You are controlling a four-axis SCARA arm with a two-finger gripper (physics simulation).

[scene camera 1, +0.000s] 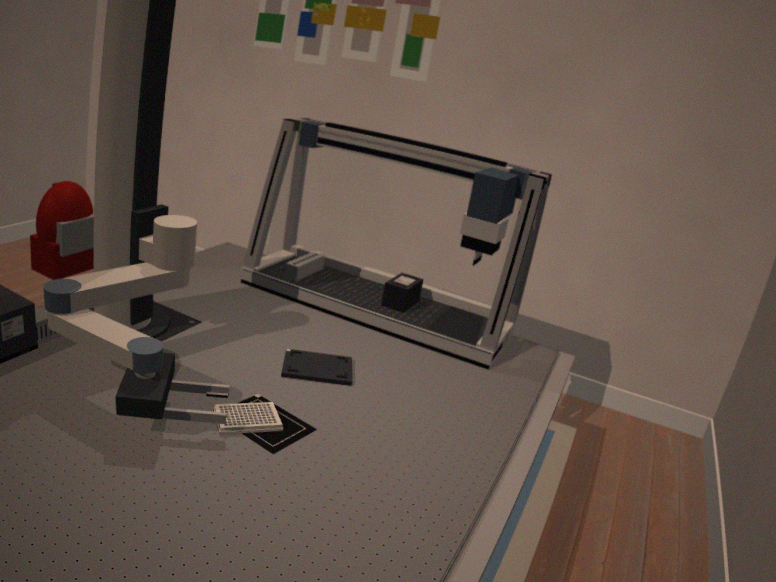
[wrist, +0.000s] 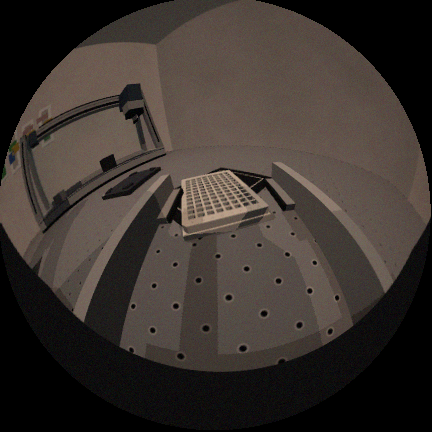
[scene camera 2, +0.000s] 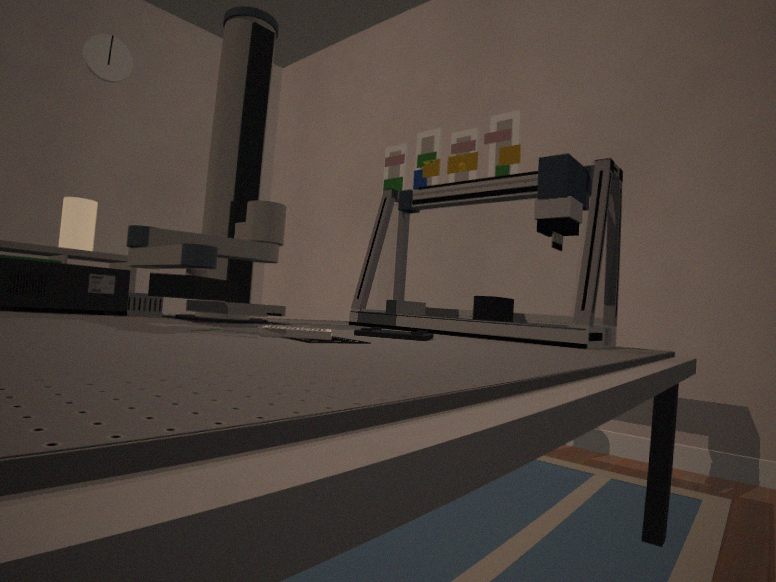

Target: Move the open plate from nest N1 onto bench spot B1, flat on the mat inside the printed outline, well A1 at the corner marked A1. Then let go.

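Places are measured from the arm's base along level axes (x ahead, y left, z up), in metres.
Where they show: gripper, fingertip midpoint: [scene camera 1: 227, 403] [wrist: 221, 176] [scene camera 2: 275, 311].
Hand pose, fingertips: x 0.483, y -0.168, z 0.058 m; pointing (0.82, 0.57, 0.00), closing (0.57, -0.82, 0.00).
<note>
After its pixels a point has its place.
The open plate [scene camera 1: 248, 415] @(x 0.511, y -0.134, z 0.027 m) [scene camera 2: 297, 332] @(x 0.542, y -0.161, z 0.024 m) [wrist: 217, 197] @(x 0.494, y -0.152, z 0.028 m), pale with a grid of wells, lies turned askew across the black mat [scene camera 1: 288, 429] @(x 0.591, y -0.106, z 0.015 m) [scene camera 2: 347, 340] @(x 0.593, y -0.086, z 0.015 m) with the printed outline. One end sticks out past the mat toward the gripper. A small pale mark shows at the mat's far corner; its lettering is too small to read. My gripper [scene camera 1: 219, 404] @(x 0.483, y -0.168, z 0.058 m) [wrist: 221, 176] @(x 0.483, y -0.168, z 0.058 m) is open and low, with its fingertips on either side of the plate's near part. In the wrist view a narrow gap shows beside each finger pad. Well A1 cannot be made out.
A dark, empty tray-like holder [scene camera 1: 317, 366] @(x 0.510, y 0.144, z 0.025 m) [scene camera 2: 393, 334] @(x 0.542, y 0.103, z 0.022 m) [wrist: 131, 183] @(x 0.484, y 0.085, z 0.027 m) lies behind the mat; no label is readable. A gantry frame [scene camera 1: 401, 150] @(x 0.431, y 0.623, z 0.488 m) [scene camera 2: 476, 191] @(x 0.418, y 0.623, z 0.477 m) with a hanging tool head [scene camera 1: 492, 197] @(x 0.754, y 0.465, z 0.451 m) [scene camera 2: 561, 184] @(x 0.762, y 0.465, z 0.421 m) stands farther back. A black block [scene camera 1: 402, 292] @(x 0.551, y 0.515, z 0.120 m) [scene camera 2: 493, 308] @(x 0.561, y 0.515, z 0.098 m) sits on its deck.
</note>
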